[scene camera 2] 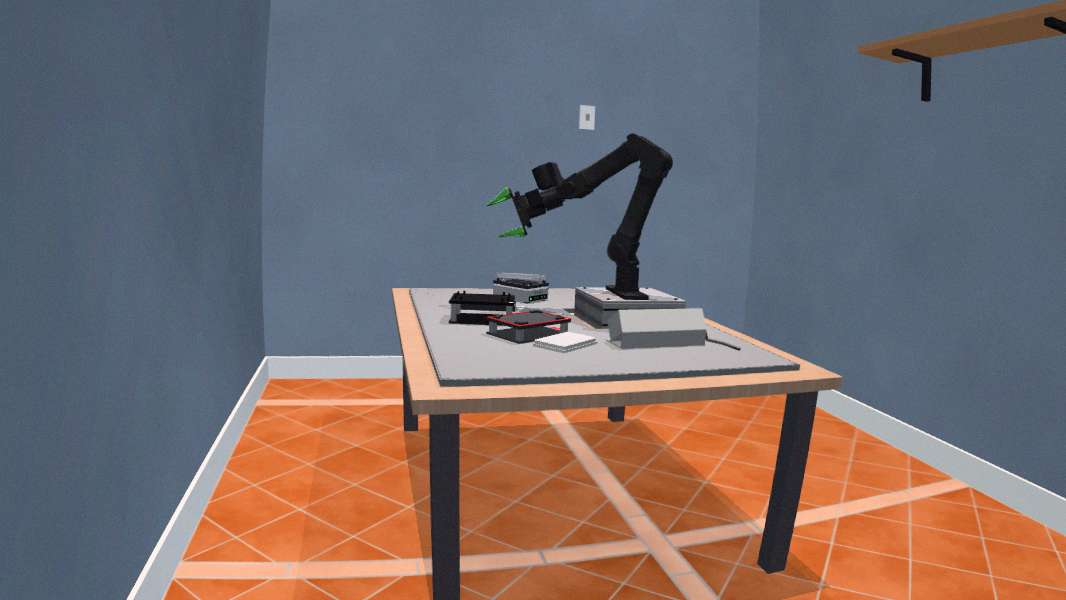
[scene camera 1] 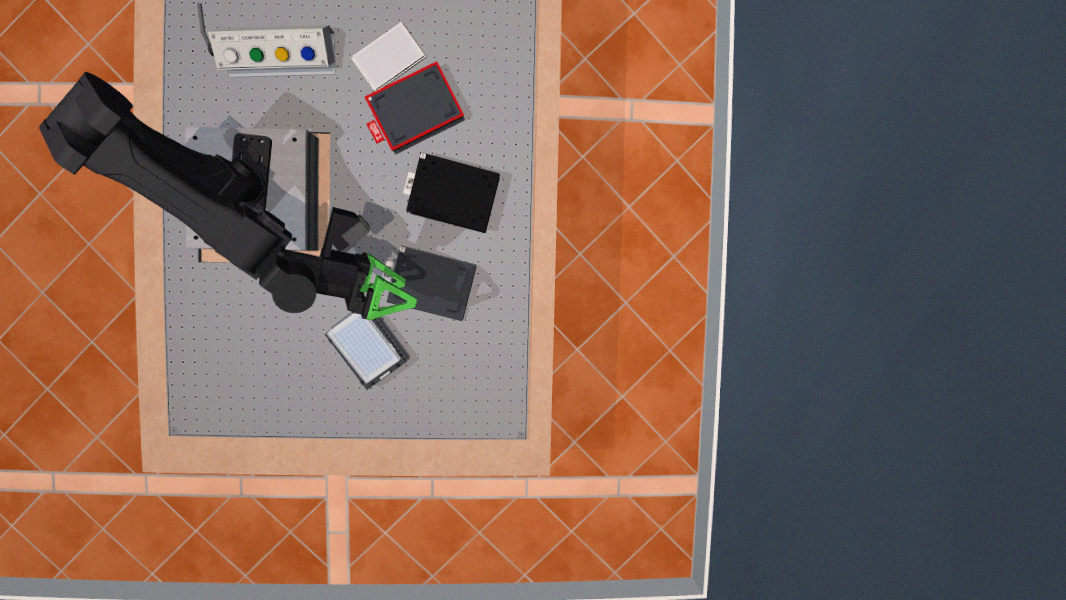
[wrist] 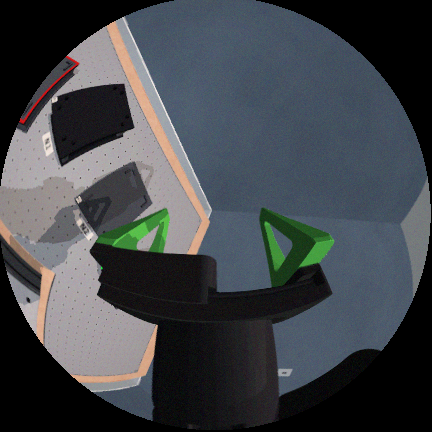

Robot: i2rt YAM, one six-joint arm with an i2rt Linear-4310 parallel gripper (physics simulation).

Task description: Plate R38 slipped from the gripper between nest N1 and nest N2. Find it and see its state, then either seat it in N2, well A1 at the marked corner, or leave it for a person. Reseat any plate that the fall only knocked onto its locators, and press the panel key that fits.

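Frame: origin at the arm's base, x ahead, y left, z up, level; metres.
Seen in the pictures: gripper, fingertip midpoint: (scene camera 2: 492, 221) (scene camera 1: 410, 292) (wrist: 213, 212); arm's base, origin of the base link: (scene camera 2: 626, 294) (scene camera 1: 249, 187).
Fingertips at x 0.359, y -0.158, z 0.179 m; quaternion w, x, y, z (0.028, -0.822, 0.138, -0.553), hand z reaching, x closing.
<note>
Offsets run from my fingertips to a thing's top centre. "spot": to the spot under its first point. Level surfaces: height alone.
My gripper (scene camera 1: 410, 292) (scene camera 2: 493, 220) (wrist: 213, 212) is open and empty, high above the table. In the top view its green fingers overlap the left part of the dark grey nest N2 @(dx +0.009, dy +0.007, dz -0.224 m) (scene camera 1: 447, 286) (wrist: 120, 195), which shows corner brackets and no plate. The black nest N1 @(dx +0.036, dy +0.196, dz -0.179 m) (scene camera 1: 453, 192) (scene camera 2: 481, 301) (wrist: 92, 117) shows small pegs and no plate. A white plate-like slab @(dx -0.133, dy +0.463, dz -0.233 m) (scene camera 1: 387, 55) (scene camera 2: 564, 341) lies flat on the mat against or close beside the red-edged nest @(dx -0.062, dy +0.361, dz -0.201 m) (scene camera 1: 415, 105) (scene camera 2: 528, 320); no R38 label is readable. The key panel @(dx -0.354, dy +0.442, dz -0.164 m) (scene camera 1: 268, 48) (scene camera 2: 656, 327) has white, green, yellow and blue keys.
A device @(spot: dx -0.097, dy -0.071, dz -0.217 m) (scene camera 2: 520, 292) carries a clear, pale-blue well plate @(dx -0.106, dy -0.130, dz -0.159 m) (scene camera 1: 365, 346) below the gripper in the top view. The arm's base plate (scene camera 1: 287, 160) stands left of the nests. A cable @(spot: dx -0.519, dy +0.474, dz -0.241 m) (scene camera 1: 202, 29) runs beside the panel. The perforated mat @(dz -0.248 m) (scene camera 1: 298, 402) lies inside the wooden table edge (scene camera 1: 343, 454).
</note>
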